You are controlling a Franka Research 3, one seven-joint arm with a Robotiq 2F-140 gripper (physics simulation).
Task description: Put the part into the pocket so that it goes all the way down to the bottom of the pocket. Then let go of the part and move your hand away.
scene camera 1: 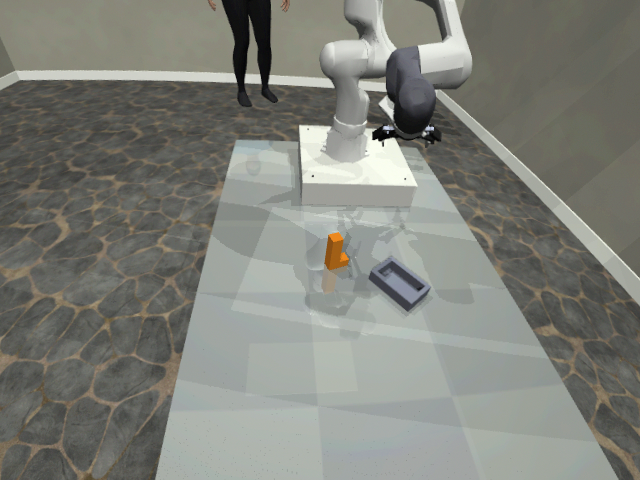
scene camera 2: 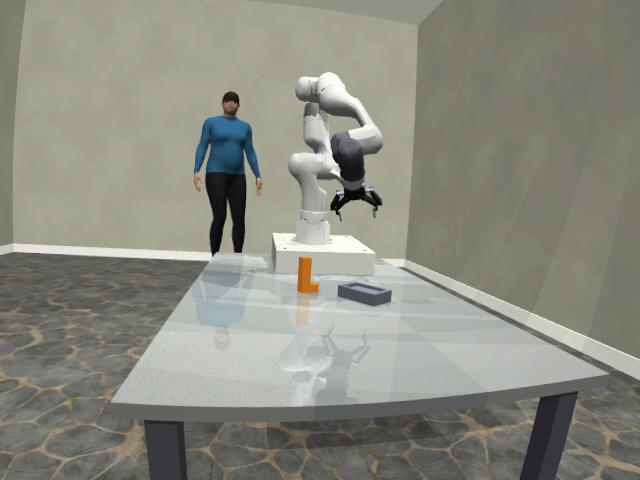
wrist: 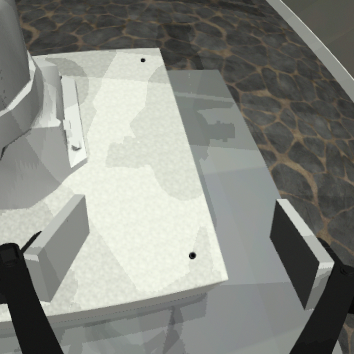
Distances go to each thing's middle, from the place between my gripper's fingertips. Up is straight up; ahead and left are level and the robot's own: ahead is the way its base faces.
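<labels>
I see the grey rectangular tray point(scene camera 1: 403, 286), which is 40 cm ahead of my hand and 2 cm to the right of it, and 22 cm below it.
</labels>
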